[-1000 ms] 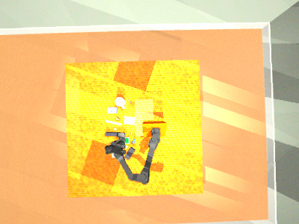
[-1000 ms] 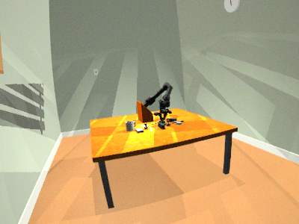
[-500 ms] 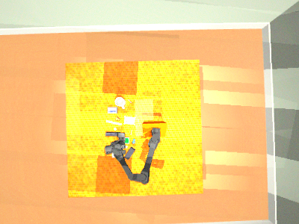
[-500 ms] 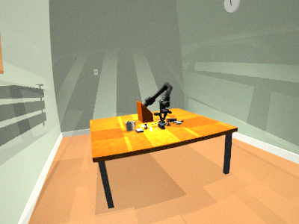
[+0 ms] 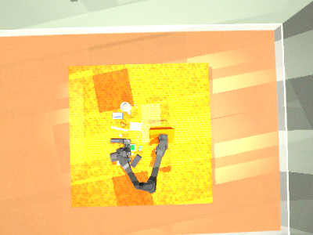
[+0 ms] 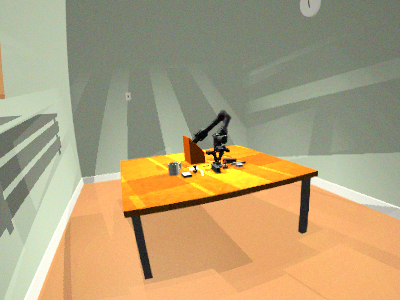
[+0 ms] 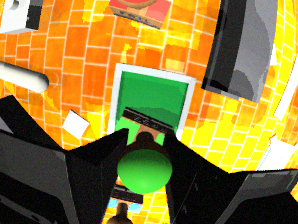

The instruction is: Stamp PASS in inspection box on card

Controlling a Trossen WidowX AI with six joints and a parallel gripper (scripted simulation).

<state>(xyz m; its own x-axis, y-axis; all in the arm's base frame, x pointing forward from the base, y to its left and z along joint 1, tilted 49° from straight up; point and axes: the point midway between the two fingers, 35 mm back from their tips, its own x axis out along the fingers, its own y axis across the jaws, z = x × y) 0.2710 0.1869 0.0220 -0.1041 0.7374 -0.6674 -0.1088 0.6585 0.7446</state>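
My gripper tip is now right at the green-topped stamp. Also, from my gripper tip: red-handled stamp: 90 mm ahead, 30 mm to the left, 20 mm below; then blue-topped stamp: 90 mm behind, 20 mm below; then green flat pad: 30 mm below.
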